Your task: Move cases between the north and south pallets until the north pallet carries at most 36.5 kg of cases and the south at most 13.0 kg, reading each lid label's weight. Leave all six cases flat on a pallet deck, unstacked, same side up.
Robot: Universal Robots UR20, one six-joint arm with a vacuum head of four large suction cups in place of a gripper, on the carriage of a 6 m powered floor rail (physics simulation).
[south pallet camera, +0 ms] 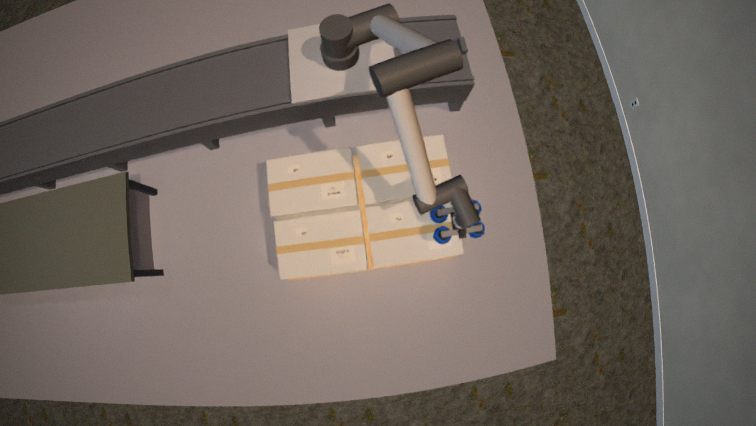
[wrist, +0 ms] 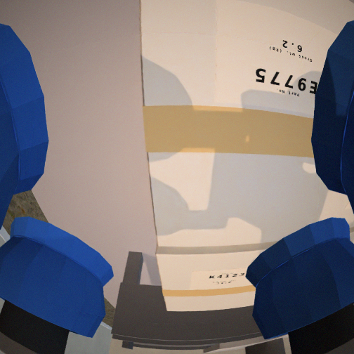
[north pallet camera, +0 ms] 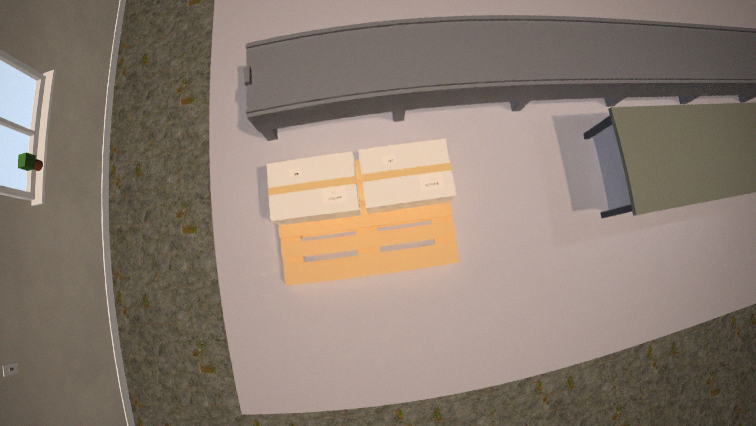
Scene:
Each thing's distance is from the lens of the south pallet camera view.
case (south pallet camera: 385, 177): 246 cm
case (south pallet camera: 334, 243): 247 cm
case (south pallet camera: 398, 233): 242 cm
case (south pallet camera: 324, 182): 249 cm

